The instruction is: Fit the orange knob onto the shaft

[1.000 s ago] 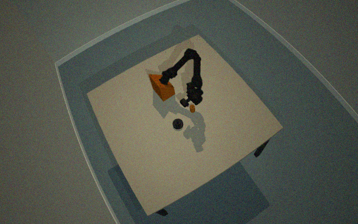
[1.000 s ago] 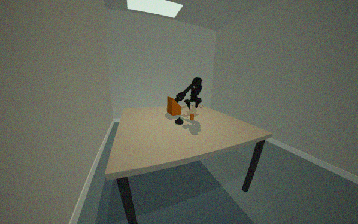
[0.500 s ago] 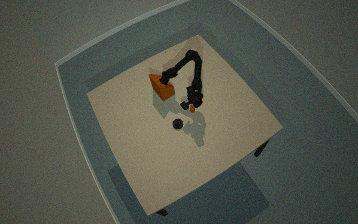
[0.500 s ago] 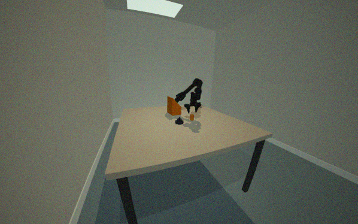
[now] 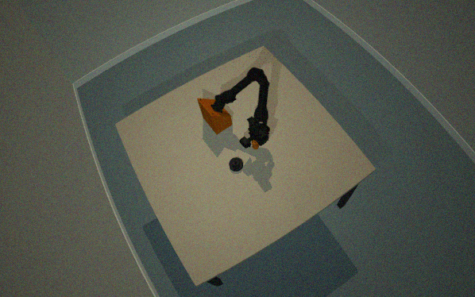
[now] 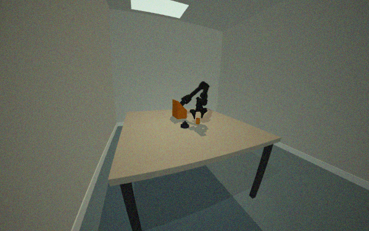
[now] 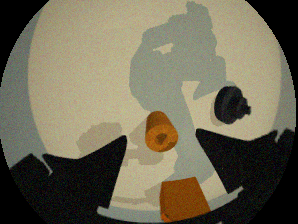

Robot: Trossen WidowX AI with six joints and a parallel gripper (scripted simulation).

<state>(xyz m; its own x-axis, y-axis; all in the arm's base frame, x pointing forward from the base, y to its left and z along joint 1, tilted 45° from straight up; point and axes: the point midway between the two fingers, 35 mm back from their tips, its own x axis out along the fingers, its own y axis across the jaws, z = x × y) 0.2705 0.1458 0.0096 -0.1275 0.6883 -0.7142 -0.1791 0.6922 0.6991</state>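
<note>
The orange knob lies 3 cm below my gripper tip. Also, from my gripper tip: dark round pedestal (16 cm to the right, 5 cm ahead, 3 cm below).
</note>
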